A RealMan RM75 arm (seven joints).
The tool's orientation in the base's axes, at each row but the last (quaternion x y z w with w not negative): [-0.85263 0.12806 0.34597 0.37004]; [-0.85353 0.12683 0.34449 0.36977]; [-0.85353 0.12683 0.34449 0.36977]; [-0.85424 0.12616 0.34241 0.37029]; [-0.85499 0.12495 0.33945 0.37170]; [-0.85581 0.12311 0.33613 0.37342]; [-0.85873 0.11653 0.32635 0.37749]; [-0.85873 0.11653 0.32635 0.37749]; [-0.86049 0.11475 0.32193 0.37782]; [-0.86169 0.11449 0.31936 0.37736]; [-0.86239 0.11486 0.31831 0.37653]
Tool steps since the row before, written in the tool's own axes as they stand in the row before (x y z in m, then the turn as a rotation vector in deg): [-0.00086 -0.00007 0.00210 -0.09 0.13 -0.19]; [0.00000 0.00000 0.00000 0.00 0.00 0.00]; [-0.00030 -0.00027 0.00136 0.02 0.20 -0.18]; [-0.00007 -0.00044 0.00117 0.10 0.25 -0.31]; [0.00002 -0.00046 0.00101 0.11 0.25 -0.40]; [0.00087 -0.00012 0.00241 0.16 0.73 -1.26]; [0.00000 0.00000 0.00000 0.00 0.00 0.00]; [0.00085 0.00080 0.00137 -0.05 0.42 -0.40]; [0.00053 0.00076 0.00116 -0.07 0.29 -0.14]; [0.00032 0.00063 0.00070 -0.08 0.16 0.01]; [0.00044 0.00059 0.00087 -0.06 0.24 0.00]
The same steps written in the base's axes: [-0.00163 0.00153 -0.00040 -0.03 -0.23 0.08]; [0.00000 0.00000 0.00000 0.00 0.00 0.00]; [-0.00076 0.00115 -0.00031 0.01 -0.27 -0.03]; [-0.00042 0.00114 -0.00029 0.11 -0.39 -0.05]; [-0.00026 0.00105 -0.00026 0.16 -0.46 -0.01]; [-0.00046 0.00186 -0.00171 0.39 -1.41 0.11]; [0.00000 0.00000 0.00000 0.00 0.00 0.00]; [-0.00036 0.00048 -0.00170 -0.04 -0.58 -0.01]; [-0.00047 0.00034 -0.00137 -0.12 -0.30 -0.05]; [-0.00035 0.00009 -0.00093 -0.14 -0.11 -0.05]; [-0.00032 0.00024 -0.00107 -0.15 -0.17 -0.10]
